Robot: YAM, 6 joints.
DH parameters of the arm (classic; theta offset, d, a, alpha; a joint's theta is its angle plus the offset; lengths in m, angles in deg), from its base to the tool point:
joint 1: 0 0.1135 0.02 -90
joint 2: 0 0 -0.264 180
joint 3: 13.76 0 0.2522 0
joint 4: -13.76 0 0.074 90
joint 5: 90 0 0 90
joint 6: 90 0.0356 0 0
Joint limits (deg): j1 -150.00..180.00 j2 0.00..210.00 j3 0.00..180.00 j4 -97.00..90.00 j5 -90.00..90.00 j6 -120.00..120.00
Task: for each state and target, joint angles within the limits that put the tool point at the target. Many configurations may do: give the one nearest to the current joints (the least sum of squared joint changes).
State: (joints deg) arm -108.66 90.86 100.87 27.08 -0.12 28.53
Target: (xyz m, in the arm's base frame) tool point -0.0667 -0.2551 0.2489
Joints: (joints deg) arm -104.75 67.62 38.92 5.22 -0.75 28.53
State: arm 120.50 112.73 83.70 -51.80 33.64 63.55
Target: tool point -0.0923 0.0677 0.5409
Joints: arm 151.65 58.94 105.44 -56.12 26.26 63.55
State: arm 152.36 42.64 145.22 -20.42 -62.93 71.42
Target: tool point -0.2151 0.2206 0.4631
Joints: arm 128.53 84.96 98.91 -33.46 -60.06 71.42
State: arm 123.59 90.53 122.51 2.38 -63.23 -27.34
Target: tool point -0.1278 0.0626 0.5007
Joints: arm 140.19 53.13 79.71 -17.99 -71.41 -27.34
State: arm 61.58 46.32 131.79 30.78 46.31 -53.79
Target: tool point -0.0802 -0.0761 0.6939
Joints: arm 32.39 59.82 131.03 28.84 36.73 -53.79
